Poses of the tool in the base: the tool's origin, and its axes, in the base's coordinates. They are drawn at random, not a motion.
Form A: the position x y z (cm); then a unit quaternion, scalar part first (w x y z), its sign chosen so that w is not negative.
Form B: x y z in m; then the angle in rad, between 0 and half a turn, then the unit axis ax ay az. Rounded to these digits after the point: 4 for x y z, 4 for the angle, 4 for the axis.
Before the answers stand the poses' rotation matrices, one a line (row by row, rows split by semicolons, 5 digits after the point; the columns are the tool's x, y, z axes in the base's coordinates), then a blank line. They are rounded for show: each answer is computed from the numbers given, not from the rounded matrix.
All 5 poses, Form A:
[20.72 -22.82 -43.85 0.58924 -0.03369 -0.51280 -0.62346]
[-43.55 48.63 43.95 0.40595 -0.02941 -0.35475 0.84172]
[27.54 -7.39 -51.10 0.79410 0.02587 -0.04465 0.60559]
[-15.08 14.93 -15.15 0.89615 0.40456 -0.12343 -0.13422]
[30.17 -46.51 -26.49 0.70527 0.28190 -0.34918 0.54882]
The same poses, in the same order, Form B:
-0.30333 0.76928 -0.56231; -0.70018 0.22033 0.67912; 0.64633 0.59971 0.47180
-0.66868 -0.66253 -0.33753; 0.70426 -0.41871 -0.57332; 0.23851 -0.62108 0.74658
0.26253 -0.96411 -0.03958; 0.95949 0.26518 -0.09517; 0.10225 -0.01299 0.99467
0.93350 0.14069 -0.32982; -0.34043 0.63663 -0.69196; 0.11262 0.75822 0.64219
0.15374 -0.97100 -0.18311; 0.57726 0.23866 -0.78090; 0.80195 0.01436 0.59721

[0.2072 -0.2282 -0.4385 1.8814 -0.0417 -0.6347 -0.7716]
[-0.4355 0.4863 0.4395 2.3056 -0.0322 -0.3882 0.9210]
[0.2754 -0.0739 -0.5110 1.3065 0.0426 -0.0735 0.9964]
[-0.1508 0.1493 -0.1515 0.9196 0.9117 -0.2781 -0.3025]
[0.3017 -0.4651 -0.2649 1.5760 0.3976 -0.4925 0.7741]

